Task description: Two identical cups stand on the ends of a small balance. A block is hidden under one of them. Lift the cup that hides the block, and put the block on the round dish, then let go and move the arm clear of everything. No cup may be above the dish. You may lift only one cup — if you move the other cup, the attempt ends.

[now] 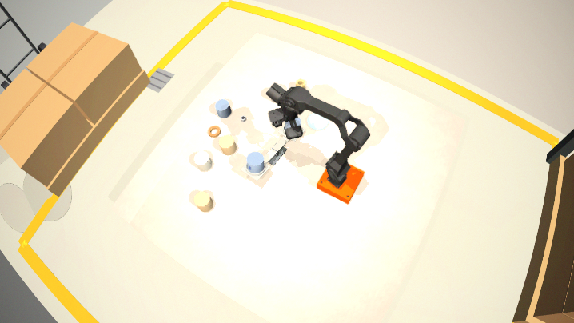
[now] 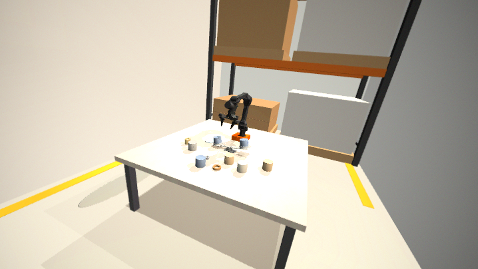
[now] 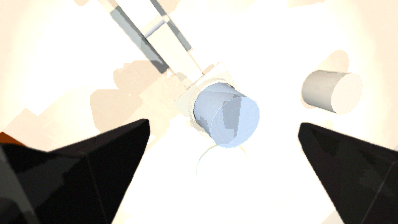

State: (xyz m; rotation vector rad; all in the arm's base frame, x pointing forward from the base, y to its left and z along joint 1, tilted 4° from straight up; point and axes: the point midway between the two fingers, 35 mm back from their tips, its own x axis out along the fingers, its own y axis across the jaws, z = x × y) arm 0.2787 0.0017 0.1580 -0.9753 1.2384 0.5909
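My gripper tip is 140 mm above the pale grey block, 60 mm to the left of it and 30 mm short of it. From my gripper tip the other things lie so: pale blue round dish (180 mm to the right, 180 mm below, 20 mm behind); then balance (150 mm below, 80 mm to the left, 10 mm ahead); then small nut (260 mm ahead, 180 mm below, 40 mm to the left).
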